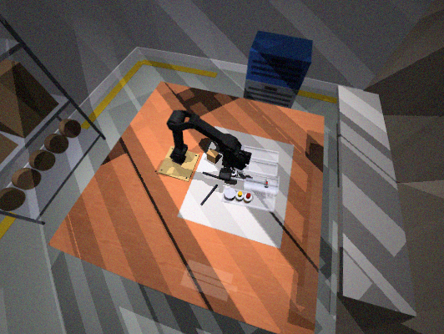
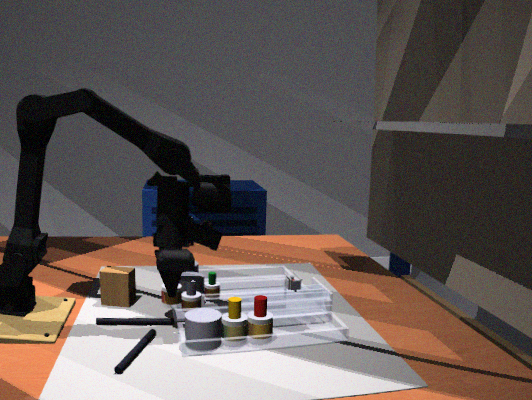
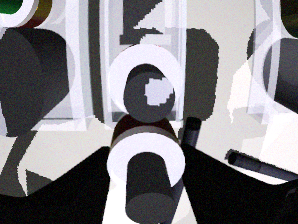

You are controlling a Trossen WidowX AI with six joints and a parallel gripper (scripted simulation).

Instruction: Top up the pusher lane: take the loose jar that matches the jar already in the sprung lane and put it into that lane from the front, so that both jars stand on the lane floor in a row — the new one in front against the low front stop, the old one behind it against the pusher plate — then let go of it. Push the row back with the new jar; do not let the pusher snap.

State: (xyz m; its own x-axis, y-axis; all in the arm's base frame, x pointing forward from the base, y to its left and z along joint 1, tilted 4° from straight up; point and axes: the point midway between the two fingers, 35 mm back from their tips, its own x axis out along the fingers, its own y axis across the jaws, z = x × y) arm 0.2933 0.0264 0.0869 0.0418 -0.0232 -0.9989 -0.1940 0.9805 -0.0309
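The brown block lies 12 cm behind my gripper tip, 6 cm to the left of it and 1 cm below it. Also, from my gripper tip: clear lane rack: 18 cm ahead, 1 cm to the left, 3 cm below.
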